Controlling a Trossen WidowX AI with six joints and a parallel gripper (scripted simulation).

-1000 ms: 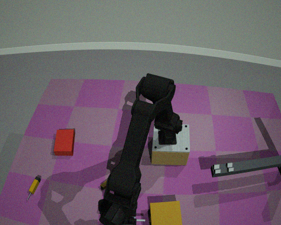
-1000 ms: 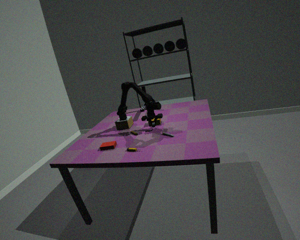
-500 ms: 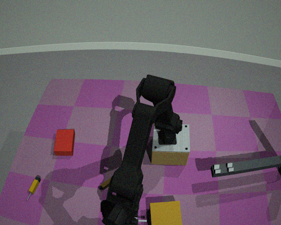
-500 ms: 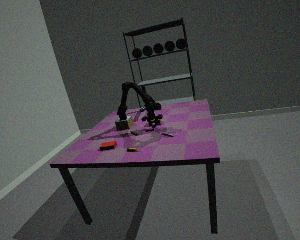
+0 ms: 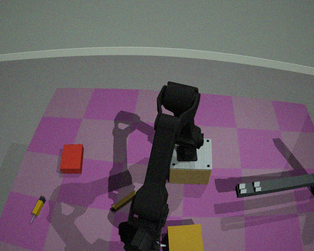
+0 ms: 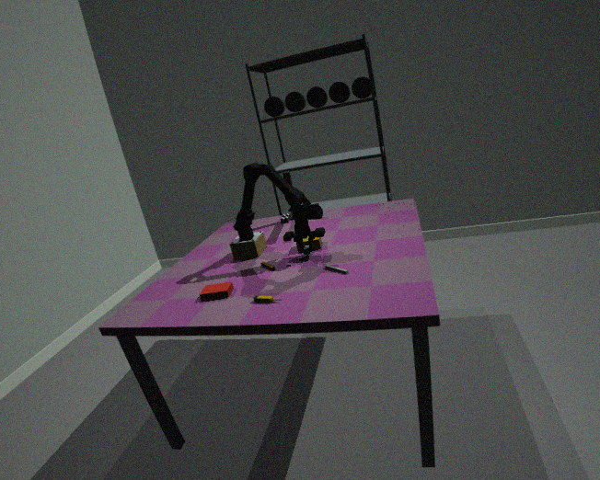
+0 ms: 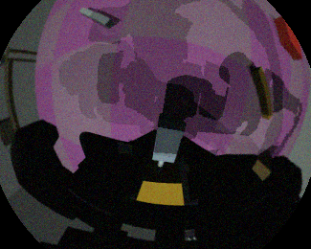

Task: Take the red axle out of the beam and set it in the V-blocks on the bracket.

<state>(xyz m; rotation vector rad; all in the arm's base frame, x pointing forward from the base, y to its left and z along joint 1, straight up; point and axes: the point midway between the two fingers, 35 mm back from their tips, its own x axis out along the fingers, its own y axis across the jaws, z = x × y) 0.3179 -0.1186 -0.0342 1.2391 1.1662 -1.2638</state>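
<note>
The yellow beam is 100 mm to the left of my gripper tip and 10 mm above it. Round my gripper tip: grey-blue peg 20 mm to the left, 10 mm above; small yellow screwdriver 110 mm behind, 400 mm to the right, 10 mm below; brown rod 180 mm behind, 80 mm to the right, 10 mm below.
</note>
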